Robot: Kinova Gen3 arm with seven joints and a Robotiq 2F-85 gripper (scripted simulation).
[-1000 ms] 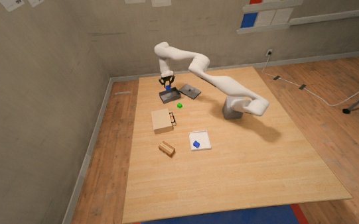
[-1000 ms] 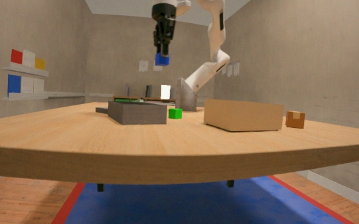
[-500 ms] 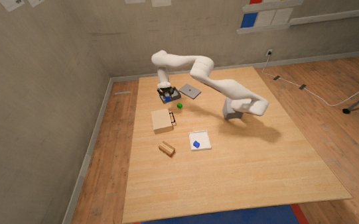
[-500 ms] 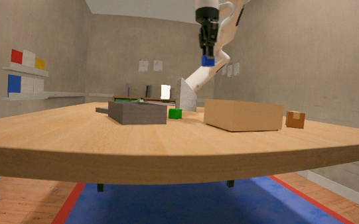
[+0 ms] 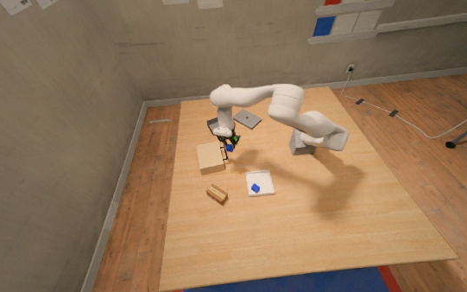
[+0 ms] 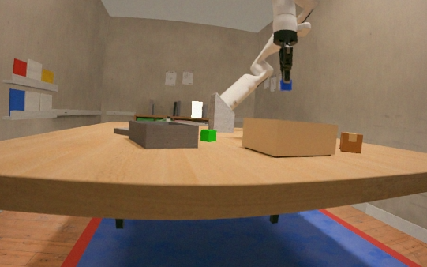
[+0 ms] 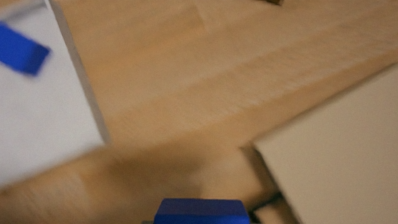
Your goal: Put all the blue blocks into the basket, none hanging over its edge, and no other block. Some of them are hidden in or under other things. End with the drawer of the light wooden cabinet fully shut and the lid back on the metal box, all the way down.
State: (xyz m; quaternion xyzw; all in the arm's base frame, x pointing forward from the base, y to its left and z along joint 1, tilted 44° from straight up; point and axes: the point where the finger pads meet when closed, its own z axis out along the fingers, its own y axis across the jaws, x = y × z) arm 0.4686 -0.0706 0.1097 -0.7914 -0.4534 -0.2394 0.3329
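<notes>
The white basket is 19 cm below my hand, 16 cm to the left of it and 13 cm behind it. Also, from my hand: brown cardboard box (18 cm to the left, 17 cm below, 12 cm ahead); then light wooden cabinet (17 cm below, 12 cm ahead, 7 cm to the right); then drawer (17 cm below, 10 cm ahead, 7 cm to the right).
</notes>
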